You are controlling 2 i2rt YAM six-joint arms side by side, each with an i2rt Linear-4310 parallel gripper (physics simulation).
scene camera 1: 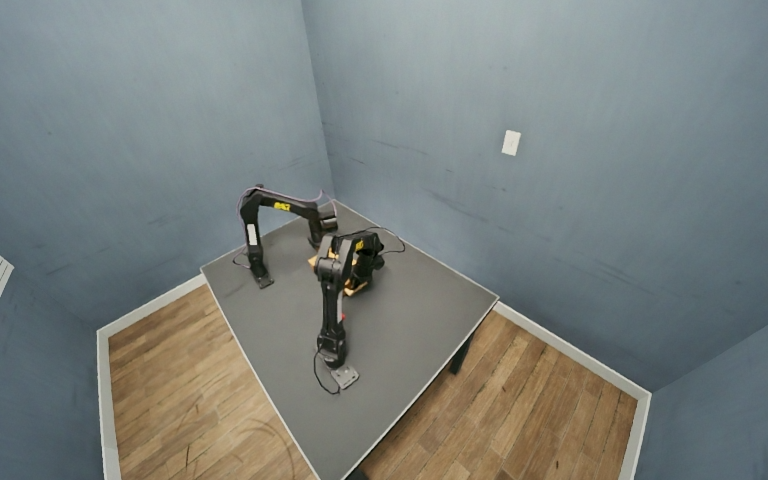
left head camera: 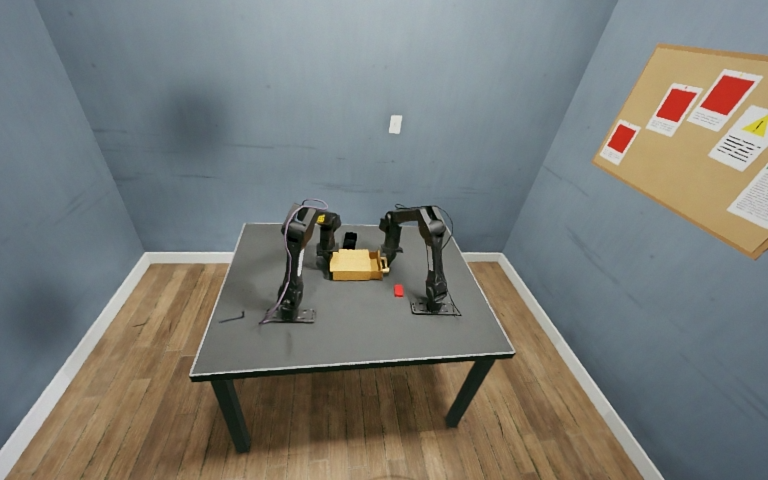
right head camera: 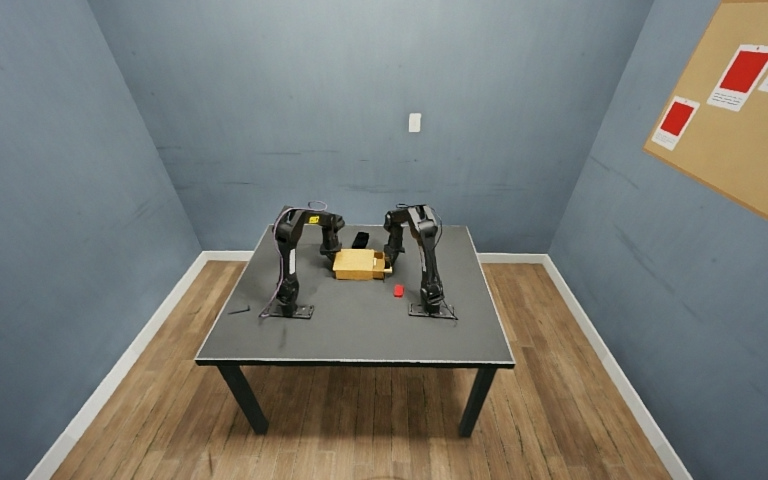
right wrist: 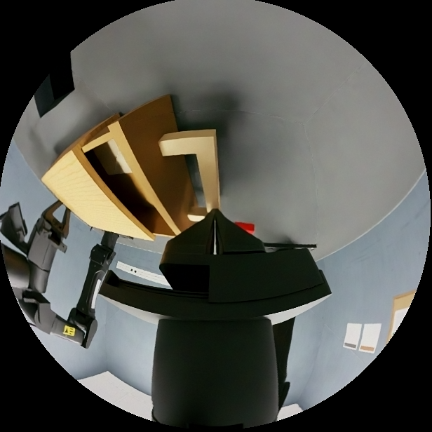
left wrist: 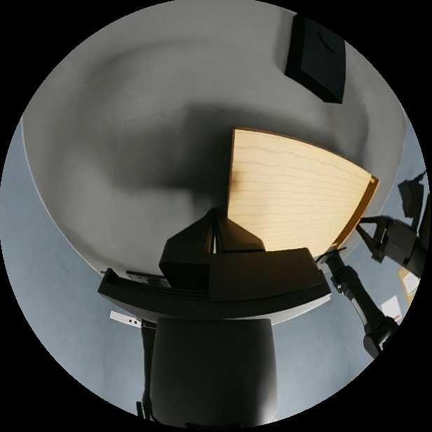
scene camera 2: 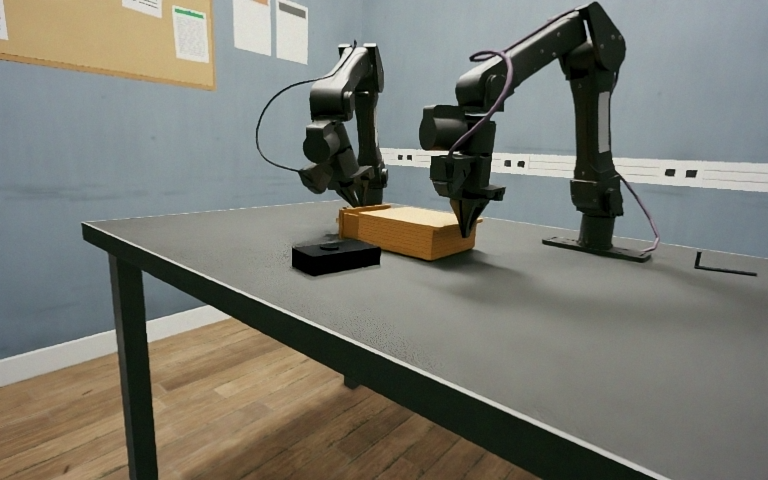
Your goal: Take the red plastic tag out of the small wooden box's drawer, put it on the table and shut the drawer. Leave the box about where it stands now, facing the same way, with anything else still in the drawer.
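Frame: origin at the left arm's base, x left, y back, z up, level; millimetres.
Where they show: left gripper, fingertip midpoint: (left head camera: 328,263) (right head camera: 334,263) (scene camera 2: 465,237); right gripper, fingertip midpoint: (scene camera 1: 353,289) (left head camera: 387,266) (right head camera: 391,266); left arm's base at its link origin: (scene camera 1: 261,274) (left head camera: 290,315) (right head camera: 289,311) (scene camera 2: 593,250); right arm's base at its link origin: (scene camera 1: 335,362) (left head camera: 433,308) (right head camera: 431,311).
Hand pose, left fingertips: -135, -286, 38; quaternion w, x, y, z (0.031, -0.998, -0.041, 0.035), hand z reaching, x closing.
Things, the pixels of their top centre, and the offset from my left fingertips, as dx, dy, dz.
- small wooden box at its top centre: (scene camera 2: 421,215) (scene camera 1: 332,261) (left head camera: 350,259) (right head camera: 354,259) -101, -7, +27
- red tag at its top centre: (scene camera 1: 335,317) (right head camera: 399,290) (left head camera: 398,289) -332, +131, -24
- black block at its top centre: (scene camera 2: 337,244) (left head camera: 350,238) (right head camera: 360,238) -101, -219, -4
- thin black L-shaped tool at its top centre: (scene camera 2: 728,254) (left head camera: 230,314) +350, +310, -6
The small wooden box (left head camera: 350,263) (right head camera: 353,264) (scene camera 2: 404,229) (left wrist: 290,190) stands on the table, its drawer (right wrist: 155,145) partly open toward the picture's right in the head views. A pale handle (right wrist: 210,170) is on the drawer front. A white piece (right wrist: 116,157) shows inside the drawer. The red tag (left head camera: 398,290) (right head camera: 398,290) (scene camera 1: 343,316) (right wrist: 245,227) lies on the table, front-right of the box. My left gripper (scene camera 2: 465,234) (left wrist: 214,212) is shut and empty, pointing down at the box's closed end. My right gripper (right wrist: 214,213) is shut and empty, its tips close by the handle; contact is unclear.
A black block (left head camera: 350,240) (right head camera: 360,240) (scene camera 2: 336,258) (left wrist: 320,57) lies behind the box in the head views. A thin black L-shaped tool (left head camera: 232,318) (scene camera 2: 724,271) lies beside the left arm's base.
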